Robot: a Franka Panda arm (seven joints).
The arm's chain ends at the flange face. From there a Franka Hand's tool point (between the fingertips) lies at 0.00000 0.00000 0.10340 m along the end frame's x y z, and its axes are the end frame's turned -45 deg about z.
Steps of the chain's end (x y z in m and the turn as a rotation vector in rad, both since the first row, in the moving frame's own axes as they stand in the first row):
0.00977 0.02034 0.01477 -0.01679 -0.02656 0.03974
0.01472 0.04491 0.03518 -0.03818 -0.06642 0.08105
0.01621 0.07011 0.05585 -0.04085 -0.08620 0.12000
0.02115 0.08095 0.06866 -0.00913 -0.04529 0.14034
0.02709 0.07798 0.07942 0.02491 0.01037 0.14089
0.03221 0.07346 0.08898 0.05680 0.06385 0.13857
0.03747 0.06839 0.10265 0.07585 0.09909 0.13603
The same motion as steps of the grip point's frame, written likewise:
-0.01063 0.02051 0.01472 0.00691 -0.03065 0.03974
-0.02890 0.03979 0.03488 0.01997 -0.07396 0.08105
-0.04717 0.05718 0.05538 0.03207 -0.08984 0.12000
-0.04606 0.06928 0.06855 0.02557 -0.03848 0.14034
-0.03334 0.07342 0.07938 0.01028 0.02495 0.14089
-0.02042 0.07584 0.08860 -0.00499 0.08531 0.13857
-0.00926 0.07741 0.10185 -0.01643 0.12370 0.13603

